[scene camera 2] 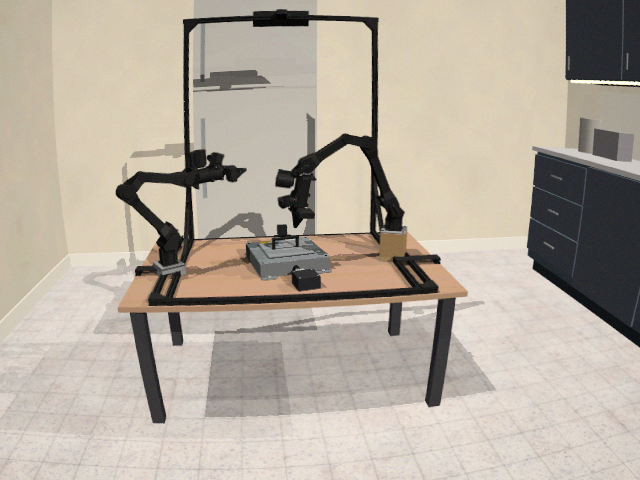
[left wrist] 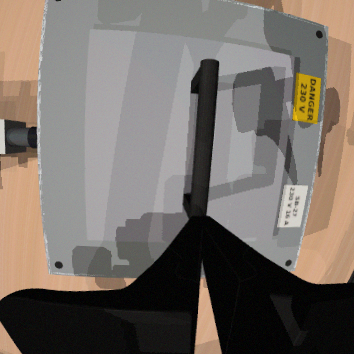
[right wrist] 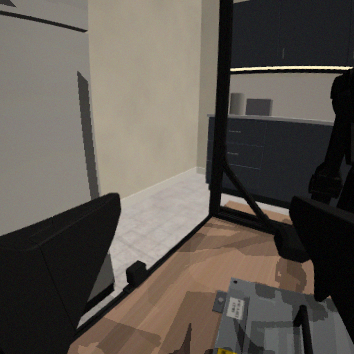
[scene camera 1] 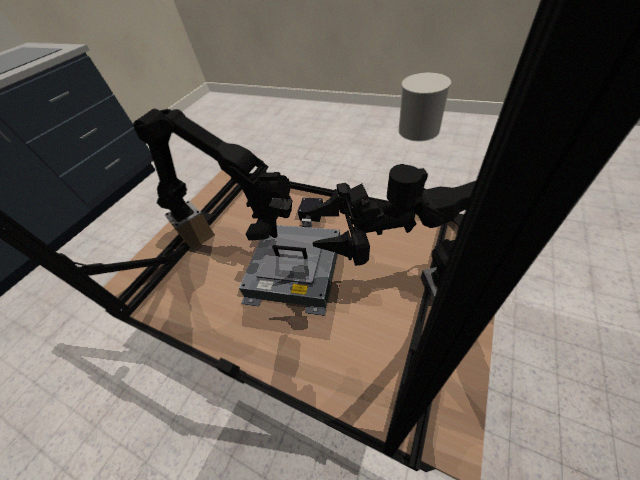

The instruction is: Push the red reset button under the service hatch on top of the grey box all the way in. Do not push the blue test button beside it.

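Note:
The grey box (scene camera 1: 273,296) (scene camera 2: 292,267) (left wrist: 65,150) (right wrist: 270,294) sits on the table. Its service hatch (scene camera 1: 266,269) (left wrist: 115,100) lies closed on top, with a black bar handle (scene camera 1: 290,248) (scene camera 2: 285,238) (left wrist: 205,140) (right wrist: 305,327) standing up. The red and blue buttons do not show; the hatch covers what is under it. My left gripper (scene camera 1: 275,235) (scene camera 2: 296,225) (left wrist: 199,223) is shut and empty, above the box; in the left wrist view its tips overlap one end of the handle. My right gripper (scene camera 2: 244,170) (right wrist: 206,203) is open and empty, raised high to one side.
A small black block (scene camera 1: 311,206) (scene camera 2: 306,279) stands beside the box, by the side away from the labels. A yellow label (scene camera 1: 299,288) (left wrist: 307,98) and a white label (scene camera 1: 265,284) (left wrist: 292,206) are on the box. Black frame rails (scene camera 2: 232,300) run along the table edges.

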